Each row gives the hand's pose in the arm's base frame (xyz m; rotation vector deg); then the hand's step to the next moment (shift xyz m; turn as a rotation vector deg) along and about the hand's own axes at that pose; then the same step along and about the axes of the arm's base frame.
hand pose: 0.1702 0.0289 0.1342 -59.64 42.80 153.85
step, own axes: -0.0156 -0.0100 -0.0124 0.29 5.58 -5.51
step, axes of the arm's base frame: 0.0221 0.0027 -0.0013 1.20 -7.61 -1.49
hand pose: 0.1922 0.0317 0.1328 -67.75 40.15 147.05
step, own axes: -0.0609 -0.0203 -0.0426 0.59 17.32 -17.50
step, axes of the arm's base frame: 0.0752 -0.0048 0.0159 4.20 -23.83 -4.60
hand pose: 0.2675 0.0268 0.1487 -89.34 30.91 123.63
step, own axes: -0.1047 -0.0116 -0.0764 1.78 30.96 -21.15
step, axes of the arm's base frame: 0.0961 -0.0429 0.0765 -0.70 -37.06 -5.93
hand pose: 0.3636 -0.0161 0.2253 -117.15 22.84 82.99
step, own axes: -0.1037 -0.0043 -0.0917 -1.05 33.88 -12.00
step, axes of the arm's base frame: 0.0337 -0.0633 0.1185 -10.20 -33.91 -6.26
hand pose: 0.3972 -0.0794 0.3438 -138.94 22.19 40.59
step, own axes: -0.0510 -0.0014 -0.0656 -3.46 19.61 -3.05
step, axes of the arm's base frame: -0.0150 -0.0327 0.0749 -9.79 -16.97 -4.71
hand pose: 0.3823 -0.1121 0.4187 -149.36 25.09 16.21
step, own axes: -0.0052 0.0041 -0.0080 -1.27 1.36 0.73
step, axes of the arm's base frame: -0.0053 -0.0060 0.0066 -1.75 -0.45 -0.86
